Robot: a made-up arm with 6 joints. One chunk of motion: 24 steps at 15 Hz.
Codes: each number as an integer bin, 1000 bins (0 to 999) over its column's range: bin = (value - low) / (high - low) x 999, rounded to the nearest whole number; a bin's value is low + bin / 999 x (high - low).
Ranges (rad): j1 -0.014..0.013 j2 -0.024..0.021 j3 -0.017..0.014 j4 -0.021..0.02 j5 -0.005..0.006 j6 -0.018..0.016
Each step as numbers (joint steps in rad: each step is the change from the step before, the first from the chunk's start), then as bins.
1 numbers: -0.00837 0.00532 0.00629 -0.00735 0.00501 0.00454
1 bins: 208 651 751 333 909 662
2 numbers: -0.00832 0.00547 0.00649 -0.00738 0.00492 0.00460
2 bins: 210 654 757 332 901 664
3 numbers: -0.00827 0.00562 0.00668 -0.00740 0.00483 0.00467
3 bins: 212 658 763 331 893 666
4 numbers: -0.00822 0.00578 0.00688 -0.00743 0.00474 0.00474
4 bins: 214 661 770 331 885 668
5 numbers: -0.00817 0.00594 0.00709 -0.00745 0.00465 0.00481
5 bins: 216 665 776 330 876 670
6 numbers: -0.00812 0.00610 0.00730 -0.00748 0.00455 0.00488
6 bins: 218 668 783 329 867 672
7 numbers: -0.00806 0.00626 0.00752 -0.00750 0.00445 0.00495
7 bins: 220 672 790 329 858 674
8 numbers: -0.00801 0.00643 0.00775 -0.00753 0.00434 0.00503
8 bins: 222 676 798 328 848 677
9 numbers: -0.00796 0.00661 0.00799 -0.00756 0.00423 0.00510
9 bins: 223 680 805 327 838 679
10 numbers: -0.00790 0.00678 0.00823 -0.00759 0.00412 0.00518
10 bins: 226 683 813 327 828 681
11 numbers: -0.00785 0.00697 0.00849 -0.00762 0.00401 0.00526
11 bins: 228 688 821 326 818 683
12 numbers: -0.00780 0.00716 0.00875 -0.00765 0.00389 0.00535
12 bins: 229 692 830 325 807 686
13 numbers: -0.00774 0.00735 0.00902 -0.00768 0.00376 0.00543
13 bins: 232 696 839 325 796 688
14 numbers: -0.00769 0.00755 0.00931 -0.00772 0.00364 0.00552
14 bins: 233 700 848 324 785 691
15 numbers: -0.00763 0.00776 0.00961 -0.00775 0.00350 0.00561
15 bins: 236 705 858 323 772 694
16 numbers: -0.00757 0.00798 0.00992 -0.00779 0.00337 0.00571
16 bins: 238 710 868 322 760 697
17 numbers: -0.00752 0.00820 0.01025 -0.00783 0.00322 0.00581
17 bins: 240 715 878 321 747 700
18 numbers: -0.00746 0.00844 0.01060 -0.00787 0.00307 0.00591
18 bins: 242 720 889 320 733 703
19 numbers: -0.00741 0.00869 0.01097 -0.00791 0.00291 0.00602
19 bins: 244 726 901 319 718 706
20 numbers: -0.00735 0.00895 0.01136 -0.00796 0.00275 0.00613
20 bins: 246 731 914 318 704 709
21 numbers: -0.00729 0.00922 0.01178 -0.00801 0.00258 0.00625
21 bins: 248 737 927 317 688 713
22 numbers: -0.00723 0.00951 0.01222 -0.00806 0.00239 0.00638
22 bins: 250 744 942 315 671 716
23 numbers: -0.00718 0.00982 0.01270 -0.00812 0.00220 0.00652
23 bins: 252 751 957 314 654 720
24 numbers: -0.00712 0.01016 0.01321 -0.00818 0.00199 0.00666
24 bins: 255 758 974 312 635 725
